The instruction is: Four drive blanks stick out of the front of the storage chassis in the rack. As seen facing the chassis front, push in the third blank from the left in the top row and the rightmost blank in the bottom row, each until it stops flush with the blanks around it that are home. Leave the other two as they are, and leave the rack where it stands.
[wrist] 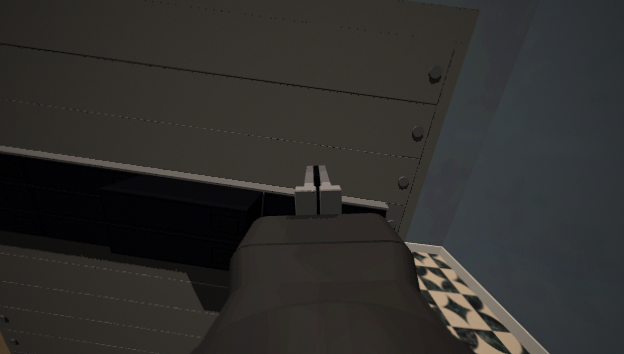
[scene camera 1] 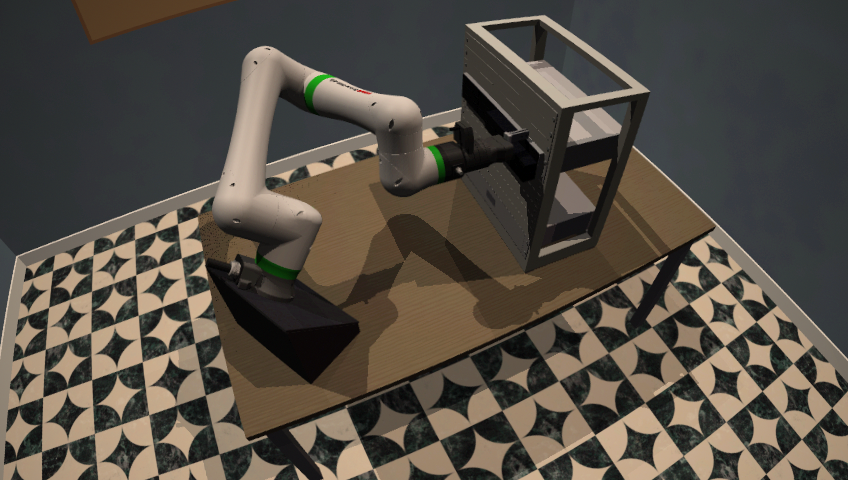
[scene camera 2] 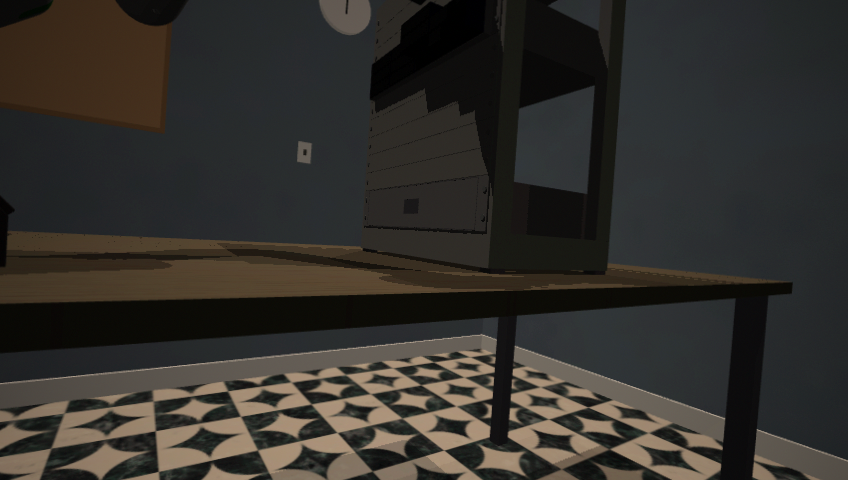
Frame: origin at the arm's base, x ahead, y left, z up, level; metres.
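Where they show: gripper, between the fingertips: (wrist: pixel 316 178) (scene camera 1: pixel 527 133); arm's base, origin of its link: (scene camera 1: pixel 267 288).
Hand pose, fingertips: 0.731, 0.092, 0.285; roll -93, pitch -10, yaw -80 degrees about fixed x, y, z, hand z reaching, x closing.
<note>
Each offset is from my fingertips to the top centre of the thing, as dx, dy, dz. "*": to the spot under its first point. Level surfaces: height alone.
The storage chassis @(* -0.030, +0.230, -0.051) (scene camera 1: pixel 483 104) (scene camera 2: pixel 386 72) (wrist: pixel 50 175) is a near-black band across the rack's front, with a thin light top edge. In the wrist view a top-row blank @(+0.011, +0.101, -0.020) (wrist: pixel 175 212) just left of the rightmost column stands out as a block. A bottom-row blank @(+0.011, +0.101, -0.048) (wrist: pixel 165 246) beneath it also stands out. The rightmost top-row blank @(* -0.006, +0.028, -0.030) (wrist: pixel 279 205) sits further back, partly behind the fingers. The rightmost bottom-row blank is hidden behind the gripper body. My gripper (scene camera 1: pixel 517 135) (wrist: pixel 316 178) is shut and empty, its fingertips close to the chassis's upper right. Contact cannot be told.
The rack (scene camera 1: pixel 604 99) (scene camera 2: pixel 550 252) stands on the table @(dz -0.481) (scene camera 1: pixel 428 333) (scene camera 2: pixel 267 285), with grey panels (wrist: pixel 225 110) above and below the chassis. Screw heads @(* +0.020, -0.076, +0.092) (wrist: pixel 434 74) line its right edge. The arm (scene camera 1: pixel 357 107) reaches across from its dark base (scene camera 1: pixel 285 333). Shadow darkens the chassis front.
</note>
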